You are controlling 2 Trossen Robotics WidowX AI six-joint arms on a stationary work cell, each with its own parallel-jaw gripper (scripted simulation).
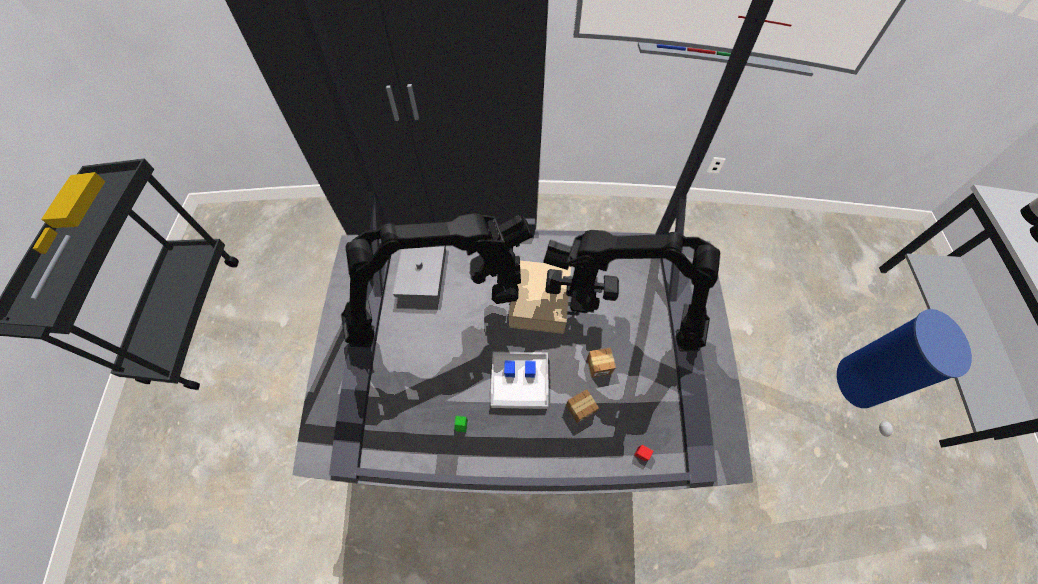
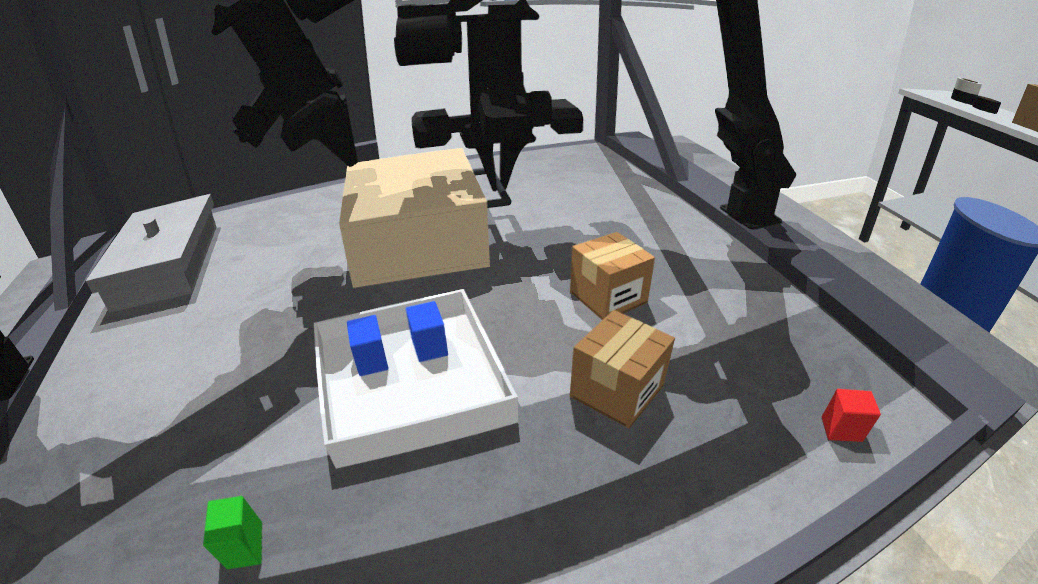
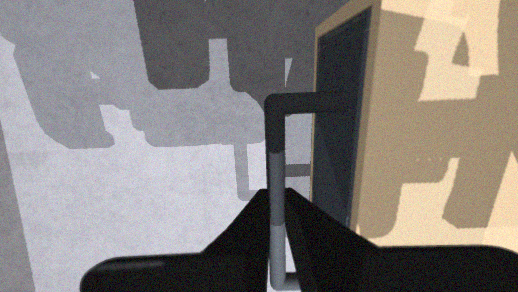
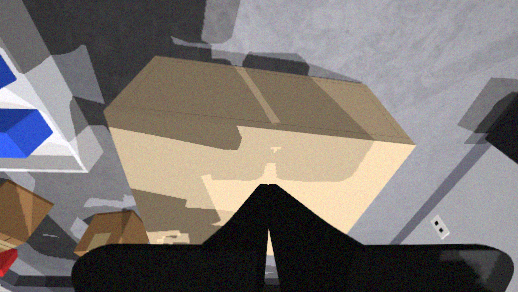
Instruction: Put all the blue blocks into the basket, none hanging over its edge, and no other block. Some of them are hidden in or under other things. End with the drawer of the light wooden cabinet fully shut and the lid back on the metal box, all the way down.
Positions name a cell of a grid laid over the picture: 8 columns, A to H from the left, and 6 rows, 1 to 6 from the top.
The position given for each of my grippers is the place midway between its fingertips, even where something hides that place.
My right gripper shows in image 1 (E3), in image 2 (C2) and in image 4 (E4); in image 3 it is out of frame. A light wooden cabinet shows in image 1 (E4), in image 2 (D3), in image 3 (G4) and in image 4 (D3).
